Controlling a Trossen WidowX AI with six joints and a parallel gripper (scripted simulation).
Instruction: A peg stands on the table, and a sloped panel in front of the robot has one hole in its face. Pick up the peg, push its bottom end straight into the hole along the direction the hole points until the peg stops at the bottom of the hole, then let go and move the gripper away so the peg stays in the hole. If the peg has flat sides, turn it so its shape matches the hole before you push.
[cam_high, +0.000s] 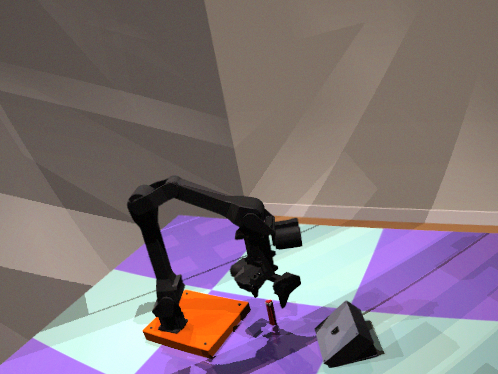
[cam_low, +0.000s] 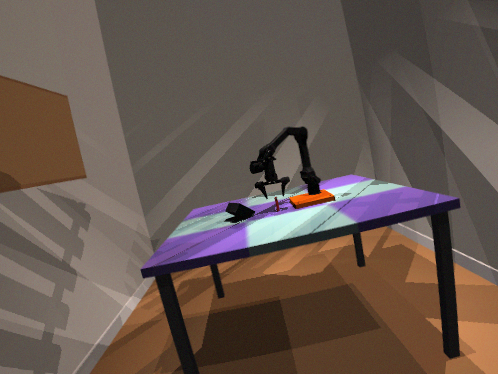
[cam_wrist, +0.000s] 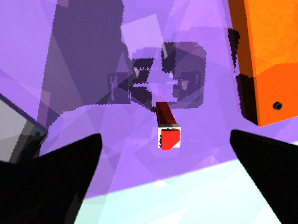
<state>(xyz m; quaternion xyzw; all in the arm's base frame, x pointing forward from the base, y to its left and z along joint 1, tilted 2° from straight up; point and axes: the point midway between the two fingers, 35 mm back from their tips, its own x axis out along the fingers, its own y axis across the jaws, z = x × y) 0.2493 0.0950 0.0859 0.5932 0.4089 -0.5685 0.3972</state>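
My gripper tip is now 20 mm above the red peg. From my gripper tip the other things lie so: sloped panel: 200 mm ahead, 60 mm to the right, 40 mm below.
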